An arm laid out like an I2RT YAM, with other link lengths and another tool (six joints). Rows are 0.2 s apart.
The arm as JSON. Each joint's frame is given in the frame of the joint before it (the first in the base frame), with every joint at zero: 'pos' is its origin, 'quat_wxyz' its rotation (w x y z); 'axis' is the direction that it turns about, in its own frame. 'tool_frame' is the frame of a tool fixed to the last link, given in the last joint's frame.
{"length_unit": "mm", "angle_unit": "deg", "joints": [
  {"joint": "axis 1", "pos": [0.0, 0.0, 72.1], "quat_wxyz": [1.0, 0.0, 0.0, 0.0], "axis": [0.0, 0.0, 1.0]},
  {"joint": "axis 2", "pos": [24.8, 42.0, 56.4], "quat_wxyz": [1.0, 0.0, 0.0, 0.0], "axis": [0.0, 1.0, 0.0]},
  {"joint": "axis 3", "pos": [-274.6, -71.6, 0.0], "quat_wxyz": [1.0, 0.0, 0.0, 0.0], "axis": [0.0, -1.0, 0.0]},
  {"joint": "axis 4", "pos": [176.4, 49.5, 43.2], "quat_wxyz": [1.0, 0.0, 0.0, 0.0], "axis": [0.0, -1.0, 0.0]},
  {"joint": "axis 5", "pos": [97.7, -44.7, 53.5], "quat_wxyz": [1.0, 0.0, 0.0, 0.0], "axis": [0.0, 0.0, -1.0]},
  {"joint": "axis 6", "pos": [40.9, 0.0, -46.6], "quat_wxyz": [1.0, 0.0, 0.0, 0.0], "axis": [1.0, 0.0, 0.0]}
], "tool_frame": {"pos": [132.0, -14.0, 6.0], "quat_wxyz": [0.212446, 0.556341, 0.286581, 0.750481]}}
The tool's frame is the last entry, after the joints.
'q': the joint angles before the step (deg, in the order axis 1, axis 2, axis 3, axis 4, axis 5, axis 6). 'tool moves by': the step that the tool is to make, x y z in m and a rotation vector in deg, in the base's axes. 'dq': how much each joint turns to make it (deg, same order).
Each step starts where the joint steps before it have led.
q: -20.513 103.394 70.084 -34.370 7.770 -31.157
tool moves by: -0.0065 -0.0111 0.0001 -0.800 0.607 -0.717
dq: -1.736 0.006 0.000 -0.084 0.508 -1.323
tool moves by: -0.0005 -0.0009 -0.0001 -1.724 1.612 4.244
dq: -0.149 -0.015 -0.086 -0.035 0.386 -4.955
